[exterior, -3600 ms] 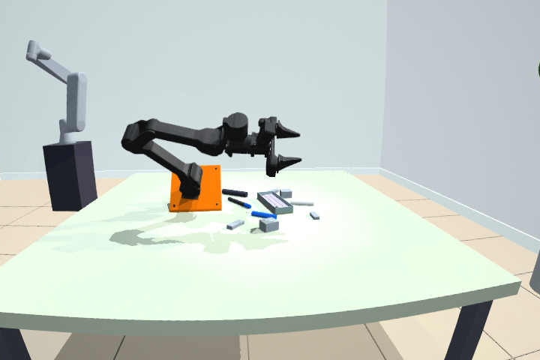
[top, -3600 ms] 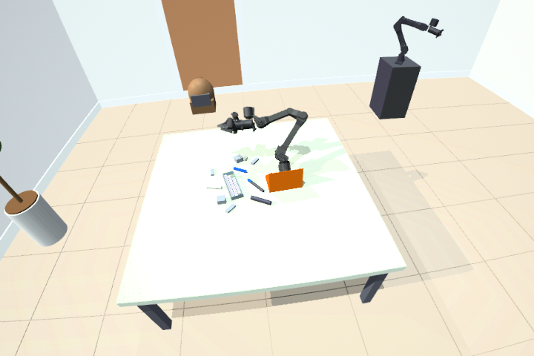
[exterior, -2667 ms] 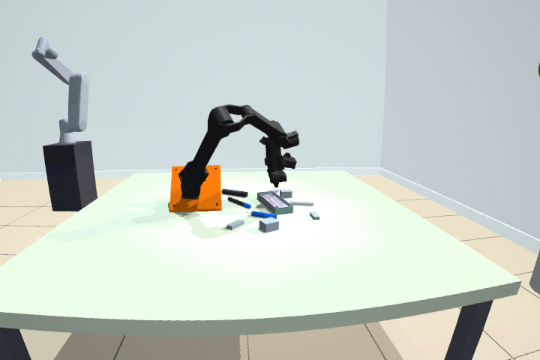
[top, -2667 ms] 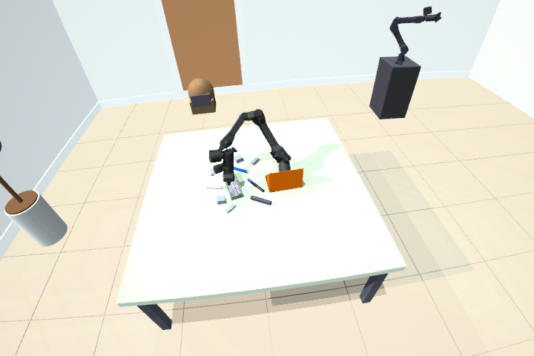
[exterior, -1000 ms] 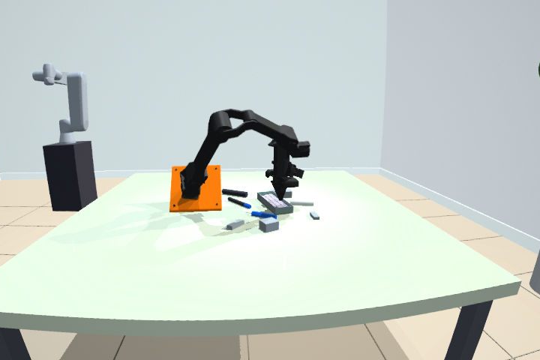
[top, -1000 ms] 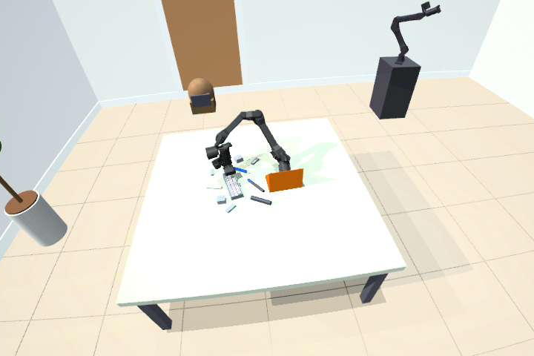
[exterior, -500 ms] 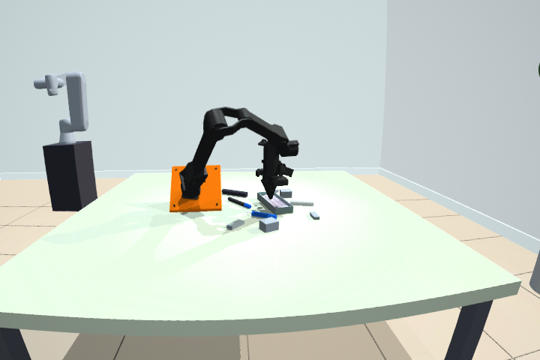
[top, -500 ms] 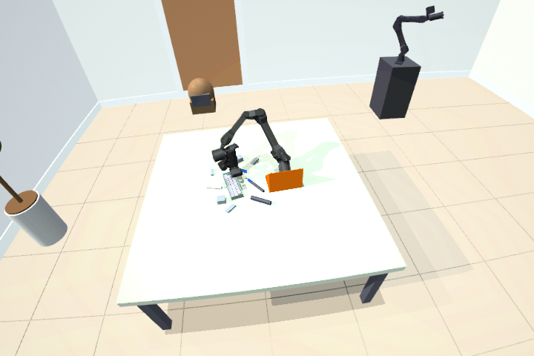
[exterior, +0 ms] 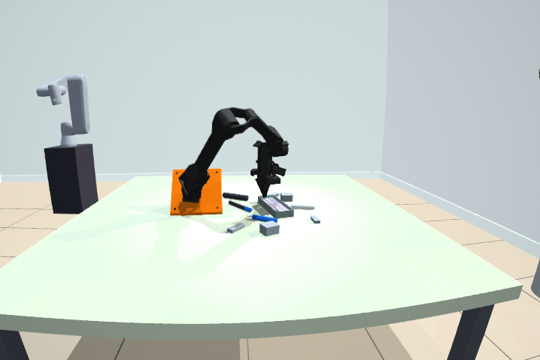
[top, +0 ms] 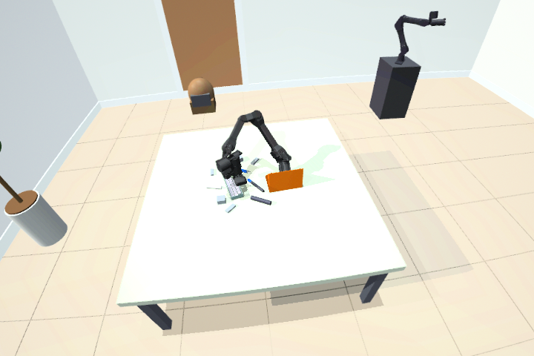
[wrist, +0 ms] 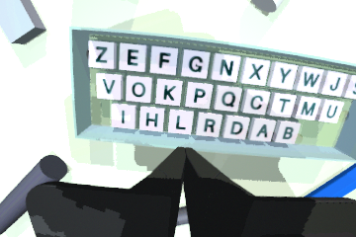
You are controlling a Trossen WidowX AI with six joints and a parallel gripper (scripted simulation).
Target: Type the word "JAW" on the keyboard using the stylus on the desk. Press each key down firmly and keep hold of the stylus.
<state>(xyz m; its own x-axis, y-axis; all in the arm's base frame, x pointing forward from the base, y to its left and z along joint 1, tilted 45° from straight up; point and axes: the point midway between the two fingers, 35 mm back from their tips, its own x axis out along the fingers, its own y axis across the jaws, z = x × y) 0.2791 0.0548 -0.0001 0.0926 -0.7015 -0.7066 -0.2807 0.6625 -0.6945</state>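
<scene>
Right now the blue stylus is 4 cm behind my gripper tip, 14 cm to the right of it and 3 cm below it. From my gripper tip the other things lie so: j key: 8 cm ahead, 9 cm to the right, 3 cm below; white stick: 15 cm ahead, 3 cm to the right, 3 cm below; black-and-blue pen: 8 cm behind, 3 cm to the right, 3 cm below.
</scene>
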